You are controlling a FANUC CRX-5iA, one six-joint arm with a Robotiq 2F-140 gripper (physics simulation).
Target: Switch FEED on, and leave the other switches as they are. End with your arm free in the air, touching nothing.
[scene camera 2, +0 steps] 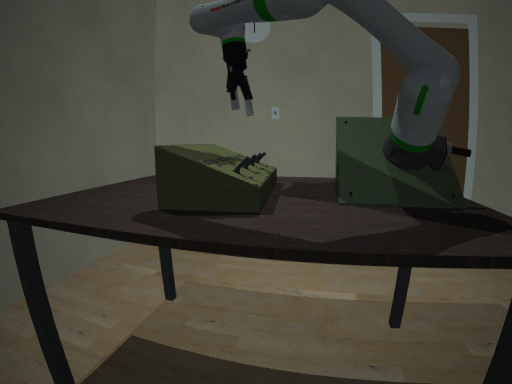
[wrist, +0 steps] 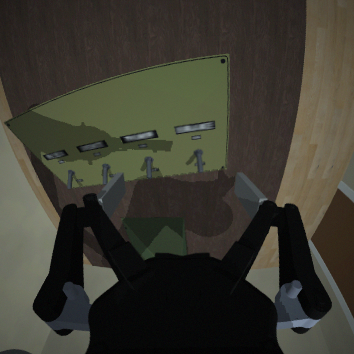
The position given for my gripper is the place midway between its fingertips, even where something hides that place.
In view: my gripper (scene camera 2: pixel 243 112) and a yellow-green switch box (scene camera 2: pixel 204 177).
My gripper also shows in the wrist view (wrist: pixel 179 182). The yellow-green switch box also shows in the wrist view (wrist: pixel 167 113).
